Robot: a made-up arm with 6 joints.
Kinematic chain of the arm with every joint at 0, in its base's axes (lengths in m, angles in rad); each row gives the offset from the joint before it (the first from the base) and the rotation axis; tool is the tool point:
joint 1: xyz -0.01 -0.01 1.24 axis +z
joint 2: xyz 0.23 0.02 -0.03 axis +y
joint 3: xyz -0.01 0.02 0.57 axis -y
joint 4: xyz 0 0.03 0.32 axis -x
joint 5: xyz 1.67 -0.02 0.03 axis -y
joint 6: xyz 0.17 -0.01 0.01 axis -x
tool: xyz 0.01 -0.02 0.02
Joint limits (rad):
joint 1: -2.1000..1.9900
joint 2: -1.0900..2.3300
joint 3: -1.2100..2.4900
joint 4: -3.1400..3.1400
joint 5: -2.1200..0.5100
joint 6: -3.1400..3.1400
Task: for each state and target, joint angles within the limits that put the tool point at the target. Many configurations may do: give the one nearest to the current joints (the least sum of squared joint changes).
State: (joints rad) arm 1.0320 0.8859 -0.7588 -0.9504 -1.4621 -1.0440
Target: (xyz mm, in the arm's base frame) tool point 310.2 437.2 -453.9
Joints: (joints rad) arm 0.6981 1.4540 -0.3760 -0.8962 -1.1378 -0.9936
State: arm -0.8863 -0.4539 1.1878 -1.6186 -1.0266 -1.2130
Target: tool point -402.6 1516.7 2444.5
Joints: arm -1.1781 -0.4969 2.0284 -1.6060 -1.6107 -1.2930
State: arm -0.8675 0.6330 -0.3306 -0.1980 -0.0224 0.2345
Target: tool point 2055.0 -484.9 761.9
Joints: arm -0.2333 0.4926 -0.2357 -0.1810 -0.0235 0.2414
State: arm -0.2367 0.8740 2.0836 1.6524 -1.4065 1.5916
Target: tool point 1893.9 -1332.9 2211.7
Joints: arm -0.5766 1.3659 1.6933 1.6223 -1.3889 1.5930
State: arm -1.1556 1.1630 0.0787 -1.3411 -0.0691 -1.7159
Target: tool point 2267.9 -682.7 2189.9
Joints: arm -0.3111 0.6853 0.8263 -1.3503 -0.0774 -1.7336
